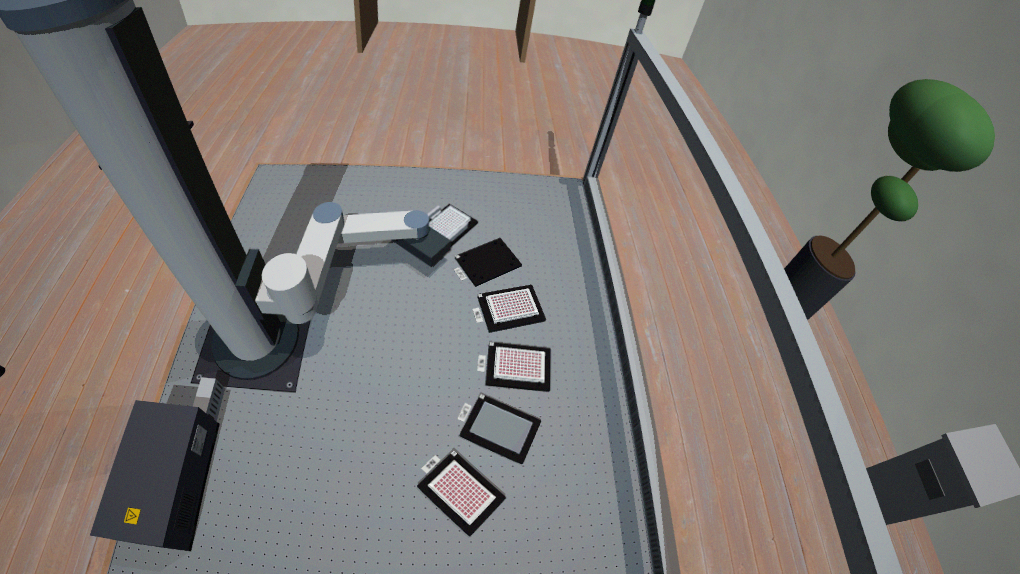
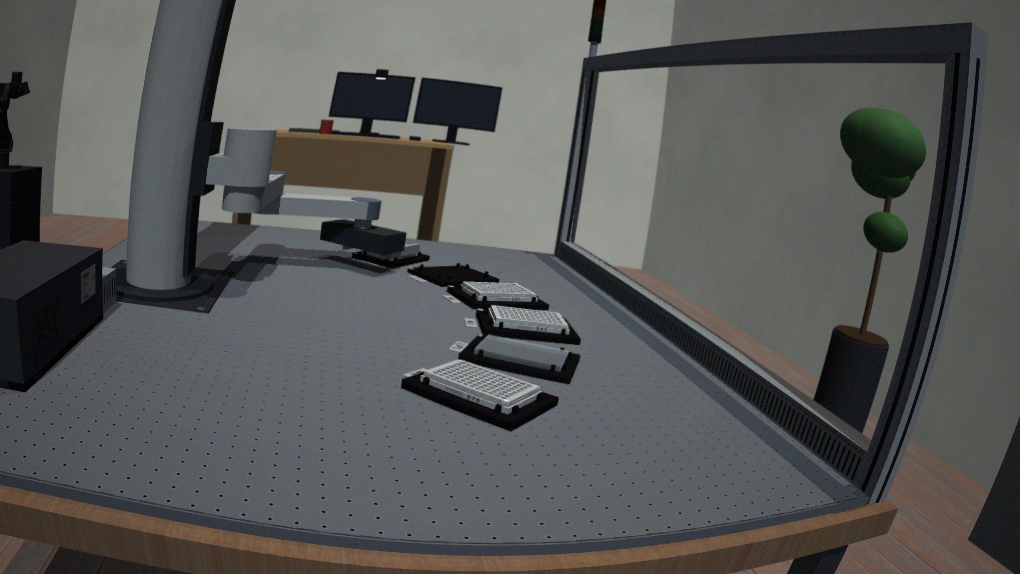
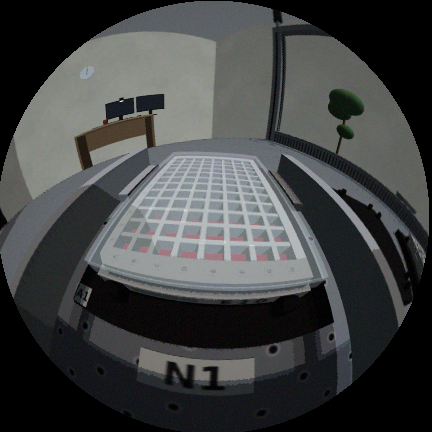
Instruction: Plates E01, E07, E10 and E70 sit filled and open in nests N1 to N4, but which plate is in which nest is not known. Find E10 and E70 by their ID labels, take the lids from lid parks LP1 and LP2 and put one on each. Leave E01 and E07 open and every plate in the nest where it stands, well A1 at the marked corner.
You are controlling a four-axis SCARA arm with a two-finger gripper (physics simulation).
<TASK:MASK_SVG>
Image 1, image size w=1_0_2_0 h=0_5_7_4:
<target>my gripper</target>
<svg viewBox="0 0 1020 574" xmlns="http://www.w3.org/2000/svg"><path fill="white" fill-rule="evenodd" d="M468 223L465 222L448 238L429 227L429 232L422 238L395 239L392 241L432 267L451 250L451 242L468 228ZM439 205L427 214L429 220L434 219L442 212Z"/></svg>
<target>clear lid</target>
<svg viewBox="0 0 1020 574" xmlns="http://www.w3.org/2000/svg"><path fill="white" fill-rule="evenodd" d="M484 402L470 432L519 454L533 422Z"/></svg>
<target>plate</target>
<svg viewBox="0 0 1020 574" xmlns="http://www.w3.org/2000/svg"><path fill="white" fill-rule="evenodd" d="M453 460L428 487L464 521L471 525L496 497L458 462Z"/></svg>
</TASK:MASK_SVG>
